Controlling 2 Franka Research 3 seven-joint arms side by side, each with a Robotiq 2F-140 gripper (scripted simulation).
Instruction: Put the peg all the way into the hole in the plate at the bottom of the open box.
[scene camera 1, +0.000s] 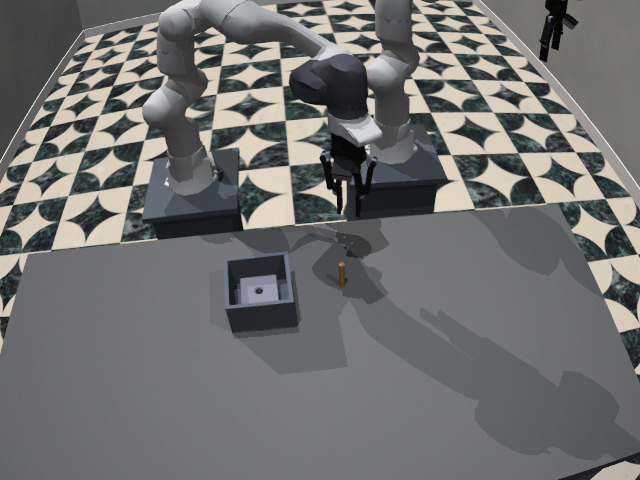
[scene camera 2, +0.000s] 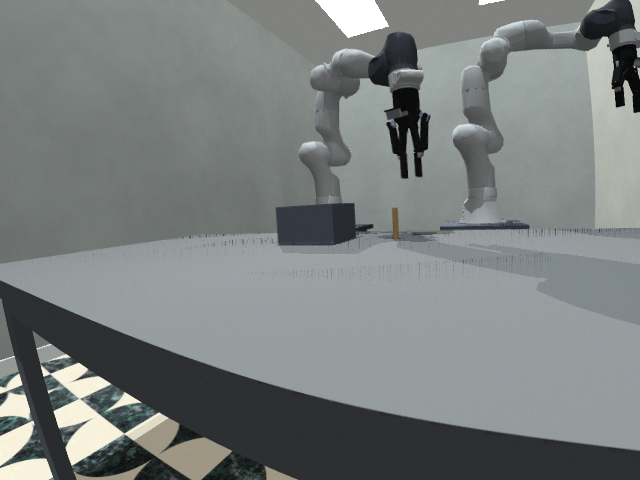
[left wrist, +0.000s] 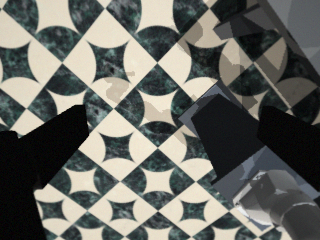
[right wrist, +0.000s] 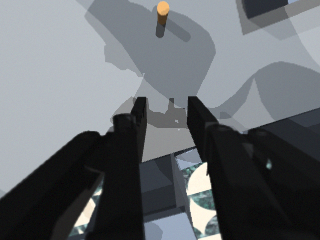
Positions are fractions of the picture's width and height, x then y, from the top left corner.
Labels:
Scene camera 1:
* my right gripper: 0.55, 0.44
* dark blue-grey box: 0.44, 0.66
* pale plate: 0.41, 0.60
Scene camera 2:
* my right gripper: 0.64, 0.37
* dark blue-grey box: 0.51, 0.47
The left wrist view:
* my left gripper: 0.54, 0.51
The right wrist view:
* my right gripper: 0.52, 0.46

